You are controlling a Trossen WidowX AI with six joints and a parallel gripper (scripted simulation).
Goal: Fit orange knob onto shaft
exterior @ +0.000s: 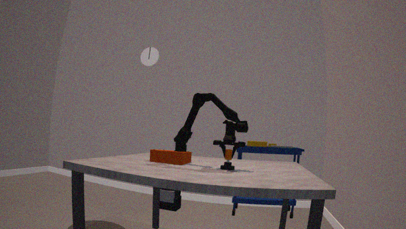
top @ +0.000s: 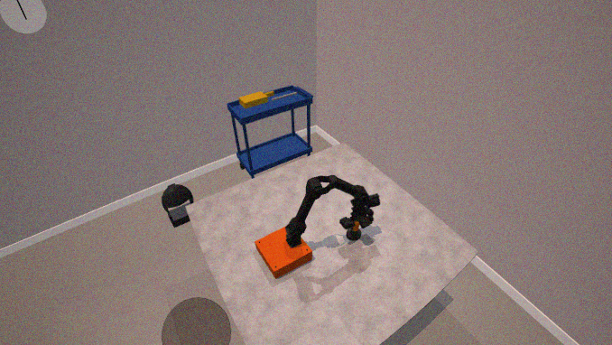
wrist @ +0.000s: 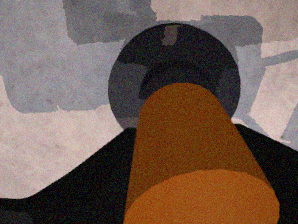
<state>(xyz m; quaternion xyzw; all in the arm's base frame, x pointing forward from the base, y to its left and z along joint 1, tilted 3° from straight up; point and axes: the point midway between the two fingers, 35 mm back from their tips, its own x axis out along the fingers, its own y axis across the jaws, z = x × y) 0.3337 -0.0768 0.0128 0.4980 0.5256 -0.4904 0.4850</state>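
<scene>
Right now the orange knob is 30 mm above my gripper tip. Round my gripper tip: pedestal 40 mm below.
</scene>
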